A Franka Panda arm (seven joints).
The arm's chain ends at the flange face. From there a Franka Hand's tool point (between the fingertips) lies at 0.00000 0.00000 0.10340 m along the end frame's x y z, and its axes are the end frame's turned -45 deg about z.
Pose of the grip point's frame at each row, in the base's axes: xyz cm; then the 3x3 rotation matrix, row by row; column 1 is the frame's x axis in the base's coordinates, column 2 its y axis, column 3 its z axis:
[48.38 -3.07 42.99], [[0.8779 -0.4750 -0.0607], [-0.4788 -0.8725 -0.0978], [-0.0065 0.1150 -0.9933]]
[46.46 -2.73 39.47], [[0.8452 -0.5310 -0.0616], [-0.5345 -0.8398 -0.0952], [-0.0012 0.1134 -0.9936]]
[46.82 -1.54 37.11], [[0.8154 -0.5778 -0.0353], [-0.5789 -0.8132 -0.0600], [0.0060 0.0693 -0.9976]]
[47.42 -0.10 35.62], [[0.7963 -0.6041 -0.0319], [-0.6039 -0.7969 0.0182], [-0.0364 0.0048 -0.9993]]
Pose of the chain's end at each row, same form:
[49.01 -2.06 53.26], [[0.2849 -0.9566 -0.0607], [-0.9555 -0.2784 -0.0978], [0.0767 0.0859 -0.9933]]
[47.10 -1.75 49.74], [[0.2222 -0.9731 -0.0616], [-0.9718 -0.2159 -0.0952], [0.0793 0.0810 -0.9936]]
[47.19 -0.92 47.43], [[0.1680 -0.9851 -0.0353], [-0.9844 -0.1657 -0.0600], [0.0532 0.0448 -0.9976]]
[47.75 -0.29 45.95], [[0.1359 -0.9902 -0.0319], [-0.9905 -0.1365 0.0182], [-0.0223 0.0291 -0.9993]]

